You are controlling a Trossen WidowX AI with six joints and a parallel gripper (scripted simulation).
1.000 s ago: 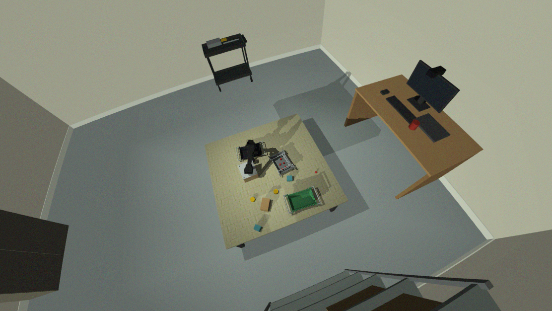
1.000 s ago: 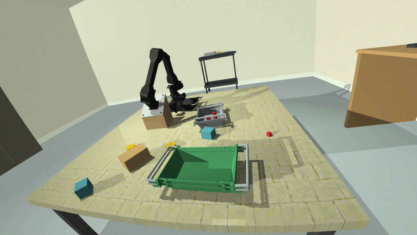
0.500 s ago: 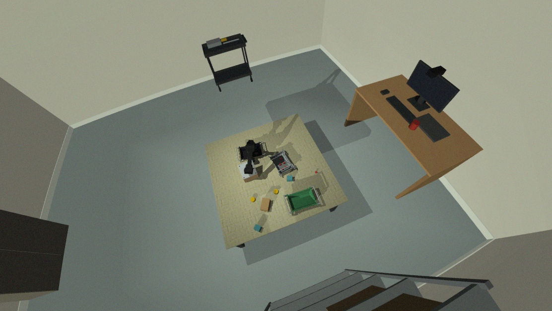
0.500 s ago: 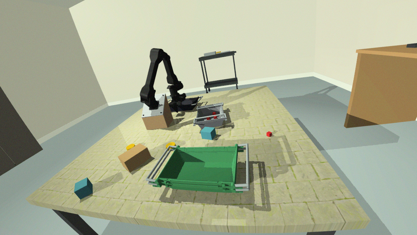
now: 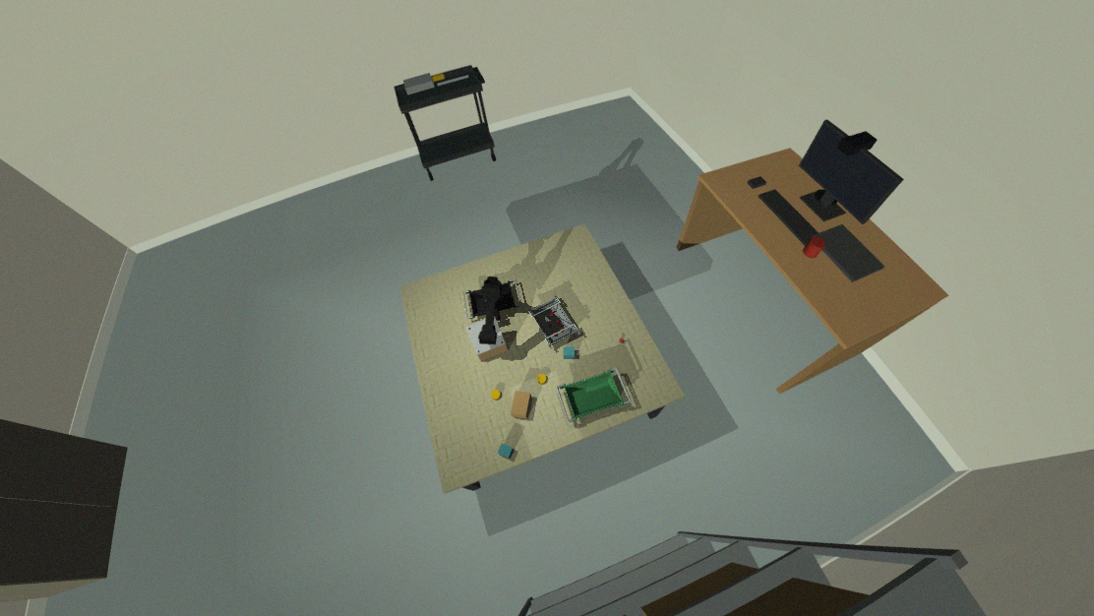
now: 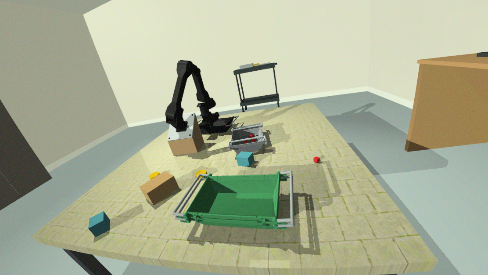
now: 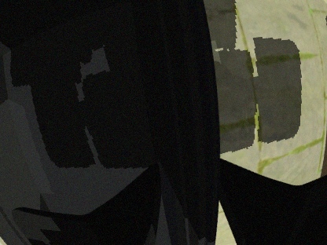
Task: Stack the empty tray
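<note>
The black tray is 10 mm ahead of my gripper tip, 80 mm to the left of it and 30 mm above it. From my gripper tip the other things lie so: tan box 20 mm behind, 590 mm to the right, 20 mm above.
</note>
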